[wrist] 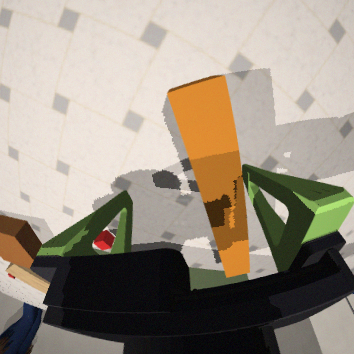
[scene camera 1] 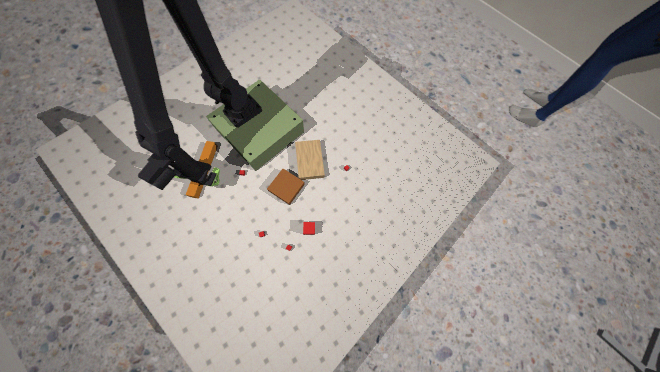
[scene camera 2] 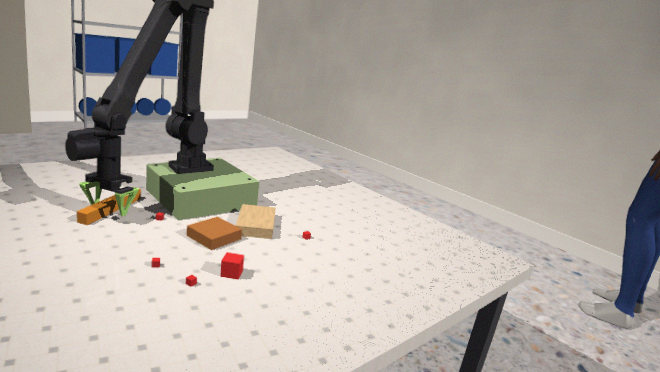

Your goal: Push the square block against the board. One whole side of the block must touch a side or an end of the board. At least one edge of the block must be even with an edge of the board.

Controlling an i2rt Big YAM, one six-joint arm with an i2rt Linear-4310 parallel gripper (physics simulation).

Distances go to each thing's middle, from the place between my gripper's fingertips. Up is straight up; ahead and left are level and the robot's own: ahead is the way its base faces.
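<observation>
Light wooden block [scene camera 2: 255,221] 35 cm to the left of my hand and 18 cm ahead of it; going by their middles, it is the farthest from my hand of the things named here. Brown square block [scene camera 2: 212,233] 21 cm ahead of my hand and 21 cm to the left of it. As for the orange board [scene camera 2: 94,212], my hand is 2 cm to the right of it and 5 cm past it.
</observation>
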